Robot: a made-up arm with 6 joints. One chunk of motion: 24 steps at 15 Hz.
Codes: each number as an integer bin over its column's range. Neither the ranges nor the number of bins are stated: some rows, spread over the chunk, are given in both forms.
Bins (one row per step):
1: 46 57 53 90 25 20
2: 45 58 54 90 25 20
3: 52 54 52 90 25 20
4: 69 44 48 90 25 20
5: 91 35 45 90 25 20
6: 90 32 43 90 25 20
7: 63 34 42 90 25 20
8: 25 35 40 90 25 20
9: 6 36 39 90 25 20
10: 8 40 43 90 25 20
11: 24 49 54 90 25 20
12: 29 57 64 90 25 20
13: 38 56 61 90 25 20
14: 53 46 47 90 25 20
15: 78 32 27 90 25 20
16: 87 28 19 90 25 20
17: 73 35 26 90 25 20
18: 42 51 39 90 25 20
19: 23 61 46 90 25 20
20: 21 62 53 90 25 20
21: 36 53 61 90 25 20
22: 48 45 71 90 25 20
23: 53 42 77 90 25 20
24: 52 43 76 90 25 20
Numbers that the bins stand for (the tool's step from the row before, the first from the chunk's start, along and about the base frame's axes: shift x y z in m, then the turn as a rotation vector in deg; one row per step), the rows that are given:
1: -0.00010 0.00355 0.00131 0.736 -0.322 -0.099
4: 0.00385 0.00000 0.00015 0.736 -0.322 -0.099
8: -0.00371 -0.00245 -0.00171 0.736 -0.322 -0.099
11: -0.00388 0.00136 0.00155 0.736 -0.322 -0.099
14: 0.00110 0.00055 -0.00008 0.736 -0.322 -0.099
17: 0.00454 -0.00245 -0.00496 0.736 -0.322 -0.099
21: -0.00182 0.00245 0.00317 0.736 -0.322 -0.099
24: 0.00093 -0.00027 0.00666 0.736 -0.322 -0.099
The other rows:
2: -0.00027 0.00382 0.00155 0.736 -0.322 -0.099
3: 0.00093 0.00273 0.00108 0.736 -0.322 -0.099
5: 0.00763 -0.00245 -0.00055 0.736 -0.322 -0.099
6: 0.00745 -0.00327 -0.00101 0.736 -0.322 -0.099
7: 0.00282 -0.00273 -0.00124 0.736 -0.322 -0.099
9: -0.00697 -0.00218 -0.00194 0.736 -0.322 -0.099
10: -0.00663 -0.00109 -0.00101 0.736 -0.322 -0.099
12: -0.00302 0.00355 0.00387 0.736 -0.322 -0.099
13: -0.00147 0.00327 0.00317 0.736 -0.322 -0.099
15: 0.00539 -0.00327 -0.00473 0.736 -0.322 -0.099
16: 0.00694 -0.00436 -0.00659 0.736 -0.322 -0.099
18: -0.00079 0.00191 -0.00194 0.736 -0.322 -0.099
19: -0.00405 0.00464 -0.00031 0.736 -0.322 -0.099
20: -0.00439 0.00491 0.00131 0.736 -0.322 -0.099
22: 0.00024 0.00027 0.00549 0.736 -0.322 -0.099
23: 0.00110 -0.00055 0.00689 0.736 -0.322 -0.099

